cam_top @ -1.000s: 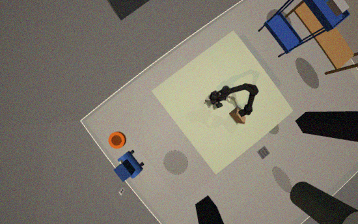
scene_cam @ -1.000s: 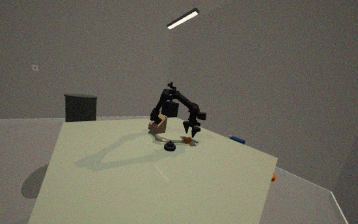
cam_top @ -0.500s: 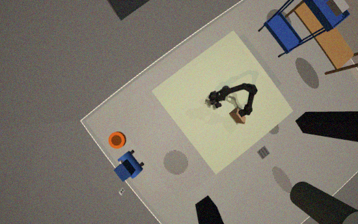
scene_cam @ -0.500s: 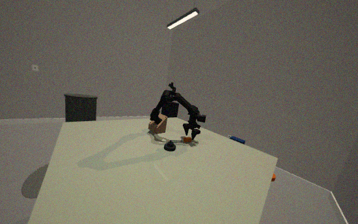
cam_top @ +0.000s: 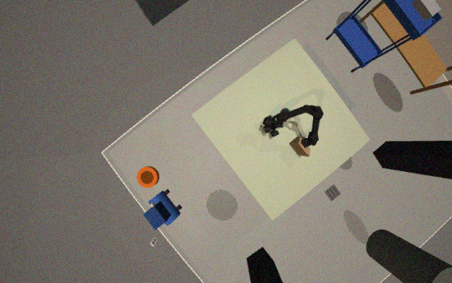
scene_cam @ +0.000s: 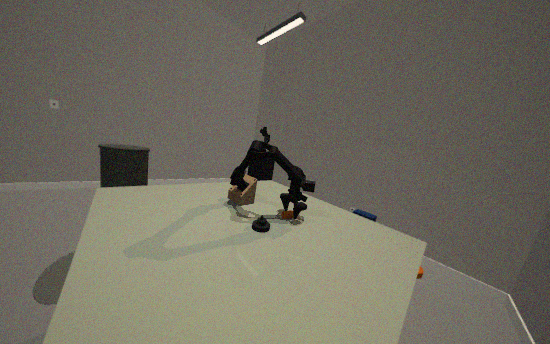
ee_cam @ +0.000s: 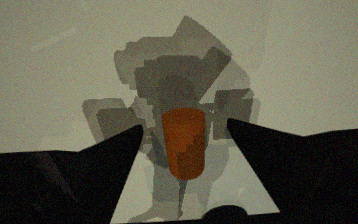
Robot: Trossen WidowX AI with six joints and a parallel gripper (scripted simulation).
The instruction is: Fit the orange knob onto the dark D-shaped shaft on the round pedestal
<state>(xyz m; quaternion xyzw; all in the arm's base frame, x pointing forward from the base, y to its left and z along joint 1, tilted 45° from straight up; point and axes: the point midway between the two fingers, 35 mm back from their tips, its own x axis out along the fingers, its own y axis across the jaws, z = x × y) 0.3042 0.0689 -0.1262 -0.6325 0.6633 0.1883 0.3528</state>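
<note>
My gripper tip is 1 cm to the left of the orange knob and 1 cm below it. From my gripper tip the other things lie so: dark round pedestal: 22 cm to the right, 2 cm ahead, 2 cm above.
</note>
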